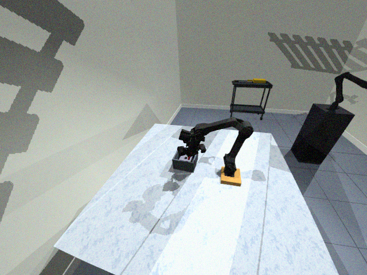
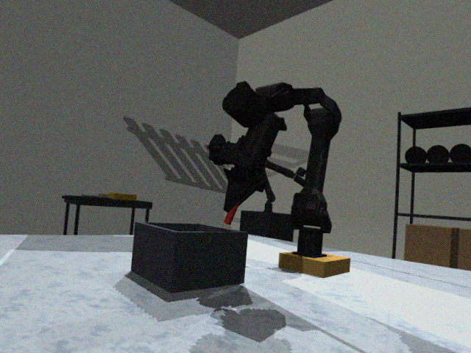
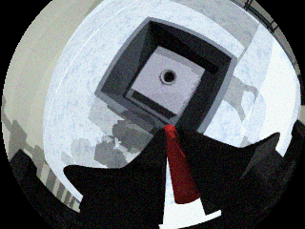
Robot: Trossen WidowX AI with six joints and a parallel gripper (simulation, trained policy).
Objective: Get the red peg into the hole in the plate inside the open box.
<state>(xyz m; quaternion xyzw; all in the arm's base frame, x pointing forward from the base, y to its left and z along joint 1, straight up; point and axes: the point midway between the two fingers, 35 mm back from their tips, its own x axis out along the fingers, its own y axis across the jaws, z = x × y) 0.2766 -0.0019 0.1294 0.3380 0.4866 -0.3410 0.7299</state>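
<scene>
Right now my gripper tip is 4 cm short of the pale plate, 6 cm to the left of it and 9 cm above it. The rest, counted from my gripper tip: red peg: 1 cm behind, 1 cm to the left, 2 cm above; dark box: 4 cm ahead, 6 cm to the right, 11 cm below.
</scene>
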